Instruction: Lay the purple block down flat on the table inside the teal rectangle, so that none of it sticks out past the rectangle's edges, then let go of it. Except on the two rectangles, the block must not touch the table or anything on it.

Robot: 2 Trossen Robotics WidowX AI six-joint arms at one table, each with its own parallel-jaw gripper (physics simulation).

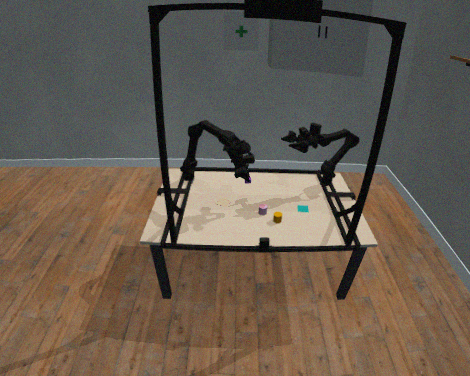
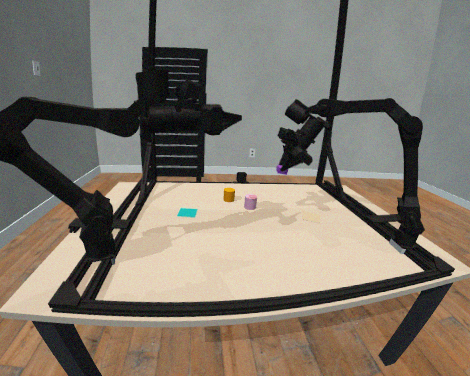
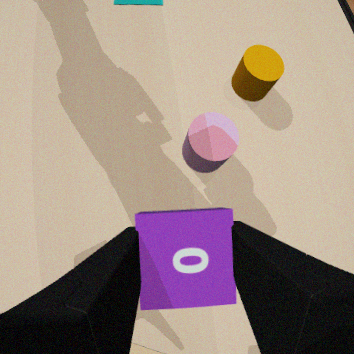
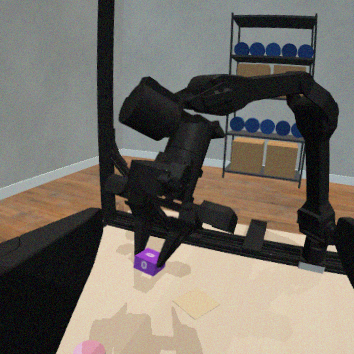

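Pixels of known places: left gripper, fingertip midpoint: (image 1: 249, 180) (image 2: 280, 169) (image 3: 183, 235) (image 4: 147, 262); right gripper, fingertip midpoint: (image 1: 284, 142) (image 2: 232, 116) (image 4: 222, 225); left arm's base, link origin: (image 1: 188, 178) (image 2: 404, 242) (image 4: 312, 257); right arm's base, link origin: (image 1: 326, 183) (image 2: 100, 252).
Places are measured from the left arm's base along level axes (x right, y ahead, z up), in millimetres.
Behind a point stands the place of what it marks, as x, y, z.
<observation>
My left gripper (image 1: 246, 179) {231, 398, 154} (image 2: 283, 168) {231, 398, 154} (image 3: 183, 235) {231, 398, 154} (image 4: 147, 262) {231, 398, 154} is shut on the purple block (image 1: 248, 180) (image 2: 281, 169) (image 3: 186, 258) {230, 391, 161} (image 4: 148, 261) {224, 405, 162}, which bears a white "0", and holds it in the air above the back of the table. The teal rectangle (image 1: 303, 208) {212, 717, -18} (image 2: 187, 212) {213, 714, -18} (image 3: 138, 1) {214, 686, -18} lies flat on the table, far from the block. A pale tan rectangle (image 1: 224, 201) {200, 261, -18} (image 2: 311, 217) {205, 257, -18} (image 4: 196, 303) {207, 259, -18} lies on the other side. My right gripper (image 1: 286, 139) {81, 578, 325} (image 2: 235, 118) {81, 578, 325} is open and empty, raised high above the table.
A pink cylinder (image 1: 262, 209) {302, 480, 21} (image 2: 251, 201) {256, 483, 16} (image 3: 211, 140) {277, 478, 27} and a yellow cylinder (image 1: 277, 217) {363, 560, 21} (image 2: 229, 194) {319, 563, 14} (image 3: 258, 71) {333, 551, 26} stand between the block and the teal rectangle. A black frame (image 1: 159, 112) {605, 76, 637} surrounds the table (image 1: 215, 235) {497, 257, -19}. A shelf rack (image 4: 232, 88) stands beyond.
</observation>
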